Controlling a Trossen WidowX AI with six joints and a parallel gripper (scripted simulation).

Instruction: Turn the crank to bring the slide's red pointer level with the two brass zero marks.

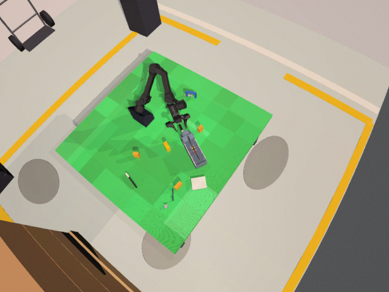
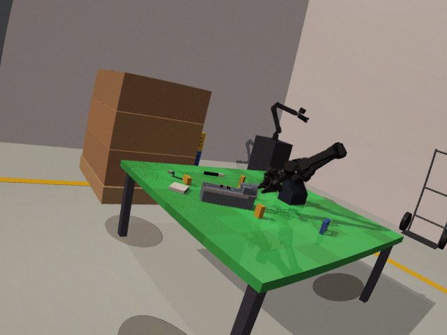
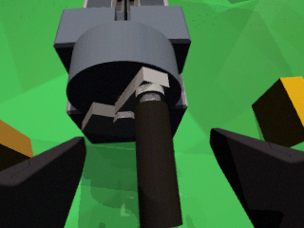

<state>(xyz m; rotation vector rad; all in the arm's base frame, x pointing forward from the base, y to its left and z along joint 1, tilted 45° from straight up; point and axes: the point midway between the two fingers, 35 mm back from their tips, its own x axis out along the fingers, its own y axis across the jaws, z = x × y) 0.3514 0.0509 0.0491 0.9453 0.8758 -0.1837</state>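
Right now the dark handle is 2 cm behind my gripper tip, 2 cm above it and 1 cm to the left of it. Round my gripper tip: blue bracket 34 cm to the left, 17 cm behind, 6 cm below; then red pointer 18 cm ahead, 9 cm to the right, 1 cm below; then white pad 31 cm ahead, 25 cm to the right, 8 cm below.
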